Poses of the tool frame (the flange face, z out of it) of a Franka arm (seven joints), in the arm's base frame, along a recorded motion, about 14 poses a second.
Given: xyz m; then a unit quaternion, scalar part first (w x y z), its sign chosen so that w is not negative.
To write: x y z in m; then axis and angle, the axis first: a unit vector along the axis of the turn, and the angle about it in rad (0 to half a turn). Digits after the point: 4 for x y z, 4 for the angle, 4 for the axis.
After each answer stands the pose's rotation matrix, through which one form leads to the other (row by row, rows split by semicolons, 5 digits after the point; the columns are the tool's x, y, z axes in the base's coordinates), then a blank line. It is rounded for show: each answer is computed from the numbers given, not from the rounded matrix.
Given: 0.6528, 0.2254, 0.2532, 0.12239, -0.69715, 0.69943, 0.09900
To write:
0.6528, 0.2254, 0.2532, -0.7024, 0.7047, 0.0997, 2.8962
0.00199 -0.99945 0.03317; -0.95098 0.00836 0.30914; -0.30924 -0.03216 -0.95044

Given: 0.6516, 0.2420, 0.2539, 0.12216, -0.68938, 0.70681, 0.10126
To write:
0.6516, 0.2420, 0.2539, -0.6946, 0.7121, 0.1020, 2.8967
-0.01967 -0.99926 0.03307; -0.94978 0.02901 0.31157; -0.31230 -0.02529 -0.94965

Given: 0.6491, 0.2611, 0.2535, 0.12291, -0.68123, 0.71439, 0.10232
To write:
0.6491, 0.2611, 0.2535, -0.6864, 0.7198, 0.1031, 2.8951
-0.04164 -0.99848 0.03620; -0.94817 0.05092 0.31365; -0.31502 -0.02127 -0.94885

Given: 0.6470, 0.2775, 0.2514, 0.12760, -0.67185, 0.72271, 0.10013
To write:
0.6470, 0.2775, 0.2514, -0.6774, 0.7287, 0.1010, 2.8857
-0.06467 -0.99666 0.04989; -0.94555 0.07718 0.31619; -0.31898 -0.02673 -0.94738

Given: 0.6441, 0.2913, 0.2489, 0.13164, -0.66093, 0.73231, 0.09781
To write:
0.6441, 0.2913, 0.2489, -0.6667, 0.7387, 0.0987, 2.8775
-0.09169 -0.99376 0.06351; -0.94226 0.10721 0.31726; -0.32209 -0.03076 -0.94621

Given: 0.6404, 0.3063, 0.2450, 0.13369, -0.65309, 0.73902, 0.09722
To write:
0.6404, 0.3063, 0.2450, -0.6590, 0.7457, 0.0981, 2.8734
-0.11120 -0.99129 0.07061; -0.93930 0.12805 0.31832; -0.32459 -0.03093 -0.94535

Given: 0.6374, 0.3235, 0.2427, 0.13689, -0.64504, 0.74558, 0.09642
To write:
0.6374, 0.3235, 0.2427, -0.6512, 0.7527, 0.0973, 2.8670
-0.13037 -0.98825 0.07974; -0.93546 0.14925 0.32038; -0.32851 -0.03282 -0.94393

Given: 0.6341, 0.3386, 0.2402, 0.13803, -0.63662, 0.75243, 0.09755
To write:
0.6341, 0.3386, 0.2402, -0.6428, 0.7597, 0.0985, 2.8646
-0.15133 -0.98495 0.08351; -0.93109 0.17040 0.32254; -0.33192 -0.02895 -0.94286

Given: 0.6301, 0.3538, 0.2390, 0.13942, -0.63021, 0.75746, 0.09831
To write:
0.6301, 0.3538, 0.2390, -0.6364, 0.7649, 0.0993, 2.8618
-0.16681 -0.98212 0.08730; -0.92729 0.18635 0.32466; -0.33512 -0.02680 -0.94180

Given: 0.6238, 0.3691, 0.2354, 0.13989, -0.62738, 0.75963, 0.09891
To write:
0.6238, 0.3691, 0.2354, -0.6336, 0.7672, 0.0999, 2.8609
-0.17365 -0.98083 0.08842; -0.92548 0.19322 0.32580; -0.33664 -0.02526 -0.94129

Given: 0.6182, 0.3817, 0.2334, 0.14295, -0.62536, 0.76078, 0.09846
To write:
0.6182, 0.3817, 0.2334, -0.6319, 0.7687, 0.0995, 2.8547
-0.17697 -0.97968 0.09436; -0.92338 0.19845 0.32861; -0.34066 -0.02898 -0.93974

